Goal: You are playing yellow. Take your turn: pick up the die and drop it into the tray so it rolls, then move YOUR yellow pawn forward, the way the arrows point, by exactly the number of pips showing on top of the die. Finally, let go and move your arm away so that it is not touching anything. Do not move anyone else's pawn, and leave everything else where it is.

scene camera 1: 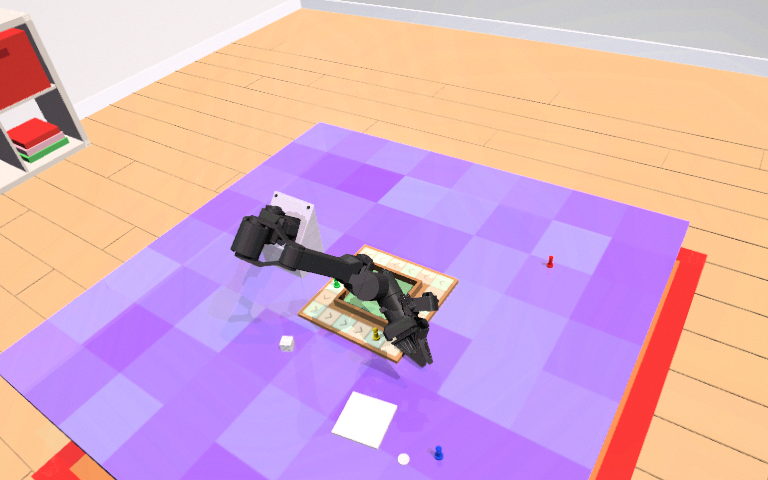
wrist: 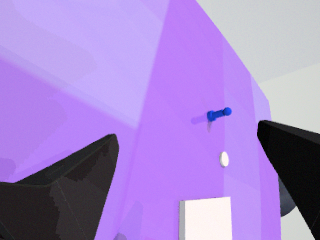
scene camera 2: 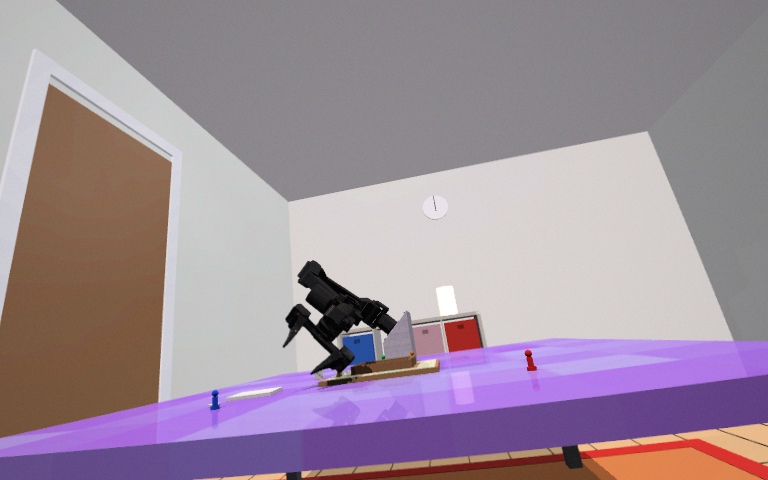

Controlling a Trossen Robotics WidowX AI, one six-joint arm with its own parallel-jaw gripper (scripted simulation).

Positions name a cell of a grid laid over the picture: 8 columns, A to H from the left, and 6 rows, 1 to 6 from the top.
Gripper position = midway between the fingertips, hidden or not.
gripper: scene camera 1 E5; wrist E4; scene camera 2 D5
